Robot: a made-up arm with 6 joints. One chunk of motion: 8 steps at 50 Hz.
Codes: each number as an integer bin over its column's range. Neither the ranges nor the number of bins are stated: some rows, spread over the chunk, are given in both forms.
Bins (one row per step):
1: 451 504 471 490 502 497
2: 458 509 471 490 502 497
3: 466 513 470 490 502 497
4: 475 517 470 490 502 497
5: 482 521 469 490 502 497
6: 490 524 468 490 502 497
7: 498 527 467 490 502 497
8: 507 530 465 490 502 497
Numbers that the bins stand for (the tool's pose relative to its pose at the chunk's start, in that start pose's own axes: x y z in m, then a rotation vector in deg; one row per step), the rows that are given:
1: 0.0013 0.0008 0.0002 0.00 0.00 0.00
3: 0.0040 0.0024 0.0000 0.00 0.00 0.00
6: 0.0083 0.0044 -0.0004 0.00 0.00 0.00
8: 0.0114 0.0055 -0.0009 0.00 0.00 0.00
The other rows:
2: 0.0025 0.0017 0.0002 0.00 0.00 0.00
4: 0.0056 0.0032 0.0000 0.00 0.00 0.00
5: 0.0068 0.0039 -0.0002 0.00 0.00 0.00
7: 0.0097 0.0050 -0.0005 0.00 0.00 0.00

